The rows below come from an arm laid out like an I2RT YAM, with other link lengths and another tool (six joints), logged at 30 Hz.
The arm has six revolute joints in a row. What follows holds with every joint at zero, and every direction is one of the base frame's.
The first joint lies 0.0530 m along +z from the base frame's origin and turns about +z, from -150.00 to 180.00 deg.
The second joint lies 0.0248 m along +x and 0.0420 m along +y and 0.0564 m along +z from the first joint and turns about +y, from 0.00 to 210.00 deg.
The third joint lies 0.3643 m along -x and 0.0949 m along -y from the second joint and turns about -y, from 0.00 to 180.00 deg.
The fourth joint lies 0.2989 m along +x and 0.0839 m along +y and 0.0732 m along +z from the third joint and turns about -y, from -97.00 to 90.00 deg.
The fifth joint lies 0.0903 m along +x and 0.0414 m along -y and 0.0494 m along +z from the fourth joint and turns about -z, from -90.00 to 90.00 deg.
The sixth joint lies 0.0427 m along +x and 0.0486 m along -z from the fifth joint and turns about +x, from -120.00 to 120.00 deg.
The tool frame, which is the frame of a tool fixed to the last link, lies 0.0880 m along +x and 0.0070 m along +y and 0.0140 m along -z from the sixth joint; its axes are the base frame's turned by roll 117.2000, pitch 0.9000 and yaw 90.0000 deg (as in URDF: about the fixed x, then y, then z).
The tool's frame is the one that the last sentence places.
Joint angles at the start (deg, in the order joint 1, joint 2, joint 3, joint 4, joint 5, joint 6):
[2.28 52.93 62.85 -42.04 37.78 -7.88]
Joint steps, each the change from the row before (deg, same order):
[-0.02 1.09 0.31 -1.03 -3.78 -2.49]
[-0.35 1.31 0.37 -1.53 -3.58 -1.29]
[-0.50 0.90 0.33 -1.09 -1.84 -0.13]
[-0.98 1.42 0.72 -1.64 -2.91 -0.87]
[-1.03 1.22 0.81 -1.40 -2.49 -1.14]
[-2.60 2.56 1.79 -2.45 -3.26 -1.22]
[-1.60 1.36 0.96 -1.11 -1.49 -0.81]
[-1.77 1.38 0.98 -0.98 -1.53 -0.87]
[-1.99 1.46 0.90 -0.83 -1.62 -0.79]
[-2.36 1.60 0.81 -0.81 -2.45 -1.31]
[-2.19 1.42 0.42 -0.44 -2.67 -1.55]
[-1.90 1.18 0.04 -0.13 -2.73 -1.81]
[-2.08 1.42 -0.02 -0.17 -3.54 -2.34]
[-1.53 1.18 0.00 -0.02 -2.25 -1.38]
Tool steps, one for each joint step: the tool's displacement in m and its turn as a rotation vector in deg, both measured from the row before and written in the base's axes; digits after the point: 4 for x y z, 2 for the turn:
[0.0067 0.0068 -0.0073 0.24 3.28 4.25]
[0.0057 0.0054 -0.0090 1.05 3.20 3.21]
[0.0028 0.0015 -0.0053 0.97 1.75 1.03]
[0.0040 0.0013 -0.0066 1.20 2.76 1.76]
[0.0030 0.0001 -0.0041 0.87 2.28 1.53]
[0.0056 -0.0061 -0.0056 1.56 3.62 0.54]
[0.0029 -0.0051 -0.0024 0.67 1.73 -0.02]
[0.0030 -0.0061 -0.0021 0.73 1.58 -0.13]
[0.0033 -0.0073 -0.0028 0.93 1.50 -0.35]
[0.0034 -0.0079 -0.0045 1.39 1.71 0.18]
[0.0033 -0.0069 -0.0057 1.51 1.47 0.65]
[0.0028 -0.0055 -0.0065 1.47 1.23 1.16]
[0.0034 -0.0052 -0.0083 2.00 1.34 1.86]
[0.0029 -0.0049 -0.0063 1.44 0.87 0.87]

